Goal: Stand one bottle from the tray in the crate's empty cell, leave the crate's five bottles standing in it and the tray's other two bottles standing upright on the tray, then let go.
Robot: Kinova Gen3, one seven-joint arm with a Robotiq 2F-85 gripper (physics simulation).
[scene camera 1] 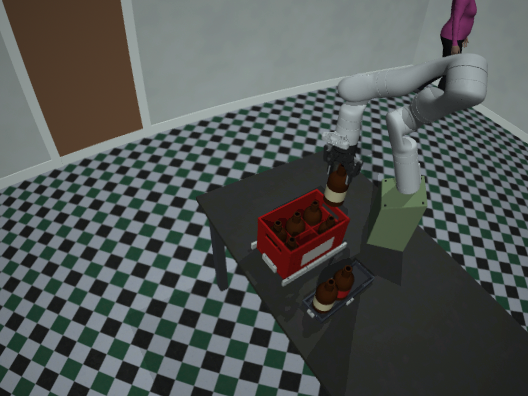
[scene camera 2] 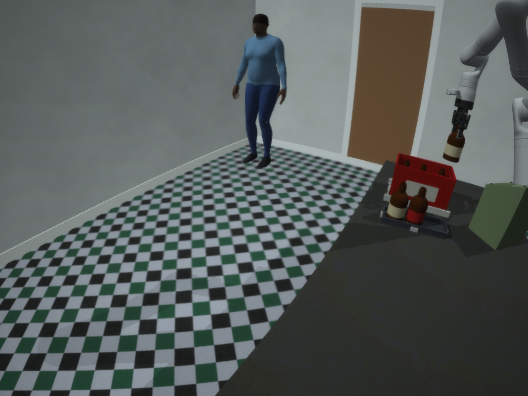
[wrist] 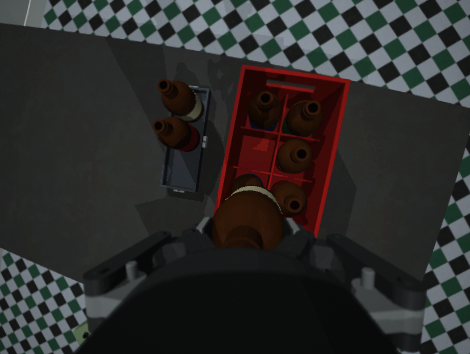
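My gripper is shut on a brown bottle with a cream label. It holds the bottle about upright, above rim height, at the robot-side end of the red crate. Five bottles stand in the crate; the held bottle partly hides one in the wrist view. The empty cell is the middle one of the tray-side row. A cream-labelled bottle and a red-labelled bottle stand upright on the tray.
White rails run along the crate's base. The arm's green pedestal stands at the side of the dark table. One person stands behind the arm, another across the room.
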